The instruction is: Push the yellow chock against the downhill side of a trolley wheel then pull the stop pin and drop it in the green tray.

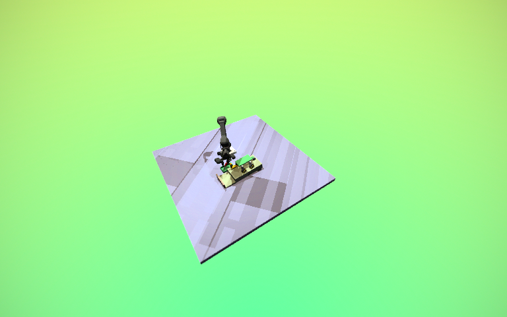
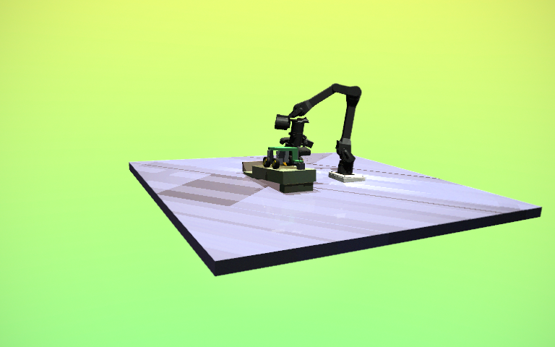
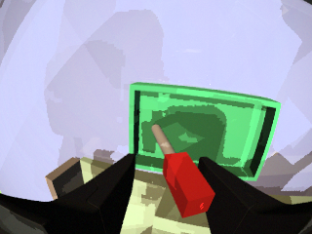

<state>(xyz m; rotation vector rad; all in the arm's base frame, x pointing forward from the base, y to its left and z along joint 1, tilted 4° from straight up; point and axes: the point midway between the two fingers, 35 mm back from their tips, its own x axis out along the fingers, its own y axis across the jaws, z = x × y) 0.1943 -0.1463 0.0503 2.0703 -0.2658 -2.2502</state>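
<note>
Right now my gripper tip is 10 mm above the red-headed stop pin. Also, from my gripper tip: olive ramp 140 mm ahead, 130 mm to the left, 10 mm below; green tray 20 mm to the left, 60 mm below; yellow chock 80 mm ahead, 50 mm to the left, 30 mm above.
</note>
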